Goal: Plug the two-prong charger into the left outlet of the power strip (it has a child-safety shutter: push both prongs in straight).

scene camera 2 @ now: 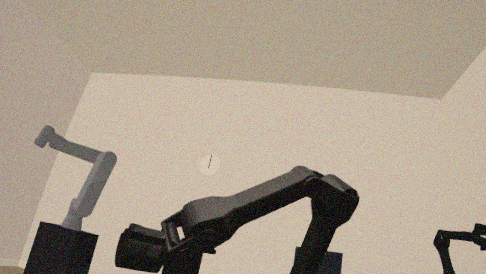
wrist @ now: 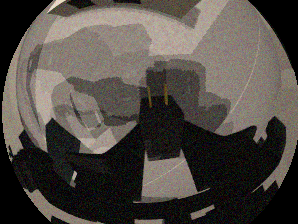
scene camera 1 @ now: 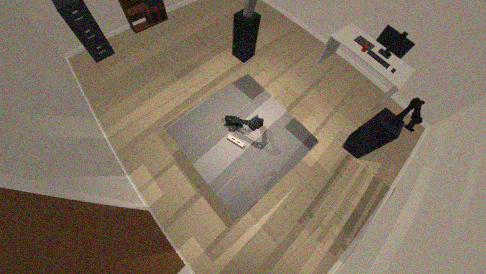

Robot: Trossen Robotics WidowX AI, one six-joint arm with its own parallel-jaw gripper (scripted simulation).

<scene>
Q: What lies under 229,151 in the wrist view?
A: The gripper.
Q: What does the gripper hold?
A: A dark two-prong charger.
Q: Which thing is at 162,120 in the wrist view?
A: A dark two-prong charger.
</scene>
